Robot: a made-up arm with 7 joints.
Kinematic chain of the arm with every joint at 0, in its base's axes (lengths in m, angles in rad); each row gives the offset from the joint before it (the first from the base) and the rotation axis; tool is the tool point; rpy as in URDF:
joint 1: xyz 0 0 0.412 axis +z
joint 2: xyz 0 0 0 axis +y
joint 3: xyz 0 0 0.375 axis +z
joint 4: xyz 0.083 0 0 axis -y
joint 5: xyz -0.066 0 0.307 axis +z
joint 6: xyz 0 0 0 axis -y
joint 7: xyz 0.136 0 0 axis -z
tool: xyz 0 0 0 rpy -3.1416 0 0
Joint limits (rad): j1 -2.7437..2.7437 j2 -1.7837..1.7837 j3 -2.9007..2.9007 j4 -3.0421..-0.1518 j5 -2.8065..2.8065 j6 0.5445..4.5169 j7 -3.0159..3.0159
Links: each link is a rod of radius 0.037 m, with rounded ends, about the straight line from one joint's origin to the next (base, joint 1, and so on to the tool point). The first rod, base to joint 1, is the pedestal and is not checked.
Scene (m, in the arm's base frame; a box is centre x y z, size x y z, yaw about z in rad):
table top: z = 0
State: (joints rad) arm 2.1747 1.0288 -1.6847 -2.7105 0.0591 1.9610 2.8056
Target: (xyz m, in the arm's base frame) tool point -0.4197 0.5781 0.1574
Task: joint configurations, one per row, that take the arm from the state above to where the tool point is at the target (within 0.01 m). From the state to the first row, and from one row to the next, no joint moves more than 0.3 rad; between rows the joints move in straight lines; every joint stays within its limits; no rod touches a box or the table.
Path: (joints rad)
1: 2.2885 1.1279 -1.5331 -2.4418 0.0376 2.0005 2.8056
2: 2.4023 1.2270 -1.3814 -2.1731 0.0161 2.0399 2.8056
3: 2.5161 1.3261 -1.2298 -1.9044 -0.0053 2.0794 2.8056
4: 2.6299 1.4251 -1.0781 -1.6357 -0.0268 2.1188 2.8056
5: 2.7437 1.5242 -0.9265 -1.3670 -0.0483 2.1583 2.8056

